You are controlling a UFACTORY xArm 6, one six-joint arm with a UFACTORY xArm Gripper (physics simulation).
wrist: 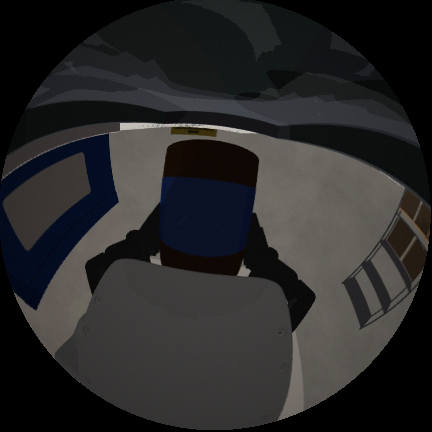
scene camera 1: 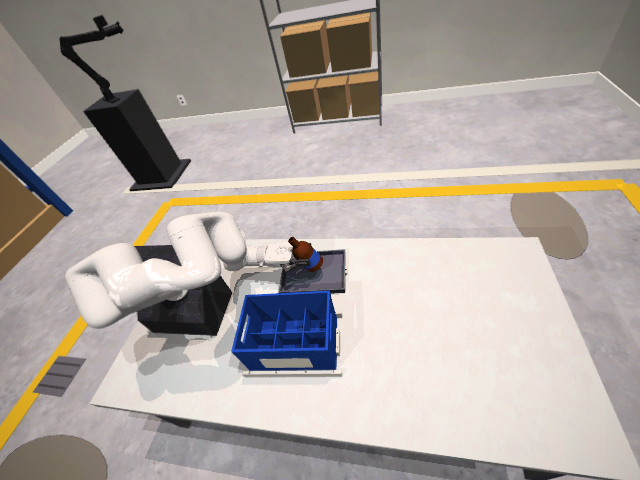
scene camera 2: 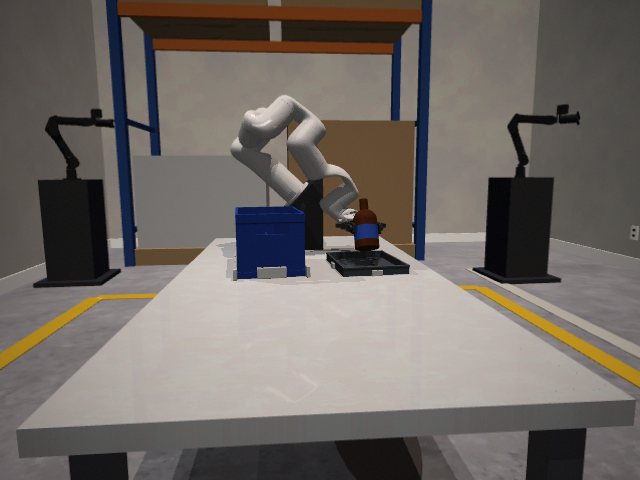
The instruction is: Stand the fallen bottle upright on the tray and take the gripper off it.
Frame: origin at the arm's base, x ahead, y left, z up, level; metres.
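Seen in the pictures: gripper, fingertip midpoint: (wrist: 205,218) (scene camera 1: 310,254) (scene camera 2: 367,228); arm's base at its link origin: (scene camera 2: 297,195).
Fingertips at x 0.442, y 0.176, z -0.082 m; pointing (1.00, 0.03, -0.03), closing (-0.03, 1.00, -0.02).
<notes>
Pixels of each thing's top centre, then the offset from my fingertips to it. Level surfaces: height alone.
- brown bottle with a blue band, top centre: (wrist: 198,283) (scene camera 2: 365,198) (scene camera 1: 299,238) dy -0.001, dx -0.023, dz +0.089 m
- dark tray at its top centre: (wrist: 211,112) (scene camera 2: 364,258) (scene camera 1: 312,269) dy -0.005, dx -0.008, dz -0.091 m
- blue crate with compartments, top centre: (wrist: 56,231) (scene camera 2: 267,209) (scene camera 1: 282,319) dy -0.297, dx -0.033, dz +0.059 m
- white table at its surface level: dz -0.116 m
The brown bottle with a blue band (scene camera 1: 314,259) (scene camera 2: 366,230) (wrist: 207,215) is held neck up, close to upright with a slight lean. Its base is a little above the dark tray (scene camera 1: 344,273) (scene camera 2: 359,271), over its back part; whether it touches the tray is hard to tell. My gripper (scene camera 1: 306,259) (scene camera 2: 363,227) (wrist: 205,218) is shut on the bottle's body, with a black finger on each side in the wrist view. The fingers are partly hidden by the bottle in the scene views.
A blue crate with compartments (scene camera 1: 324,362) (scene camera 2: 269,250) (wrist: 102,175) stands beside the tray on the white table (scene camera 1: 439,335) (scene camera 2: 310,335). The robot's black base block (scene camera 1: 206,320) is behind the crate. A shelf unit (scene camera 1: 380,103) stands at the far wall.
</notes>
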